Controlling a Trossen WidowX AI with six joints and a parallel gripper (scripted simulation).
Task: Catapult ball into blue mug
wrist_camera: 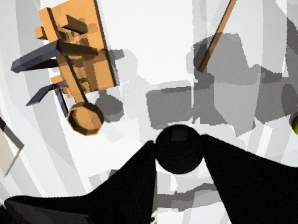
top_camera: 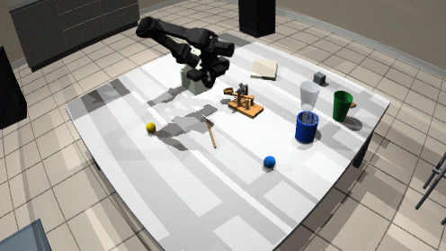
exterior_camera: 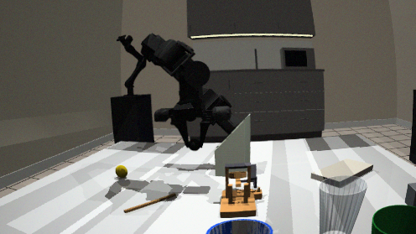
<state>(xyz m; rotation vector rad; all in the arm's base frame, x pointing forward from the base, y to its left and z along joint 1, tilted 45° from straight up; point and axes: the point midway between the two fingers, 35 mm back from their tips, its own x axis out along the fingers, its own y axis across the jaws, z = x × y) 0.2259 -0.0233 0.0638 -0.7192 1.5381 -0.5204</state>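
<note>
The wooden catapult lies 40 mm ahead of my gripper tip, 140 mm to the left of it and 80 mm below it. The rest, counted from my gripper tip: black ball 10 mm above; wooden stick 120 mm ahead, 90 mm to the right, 130 mm below; yellow ball 40 mm behind, 280 mm to the right, 110 mm below.
</note>
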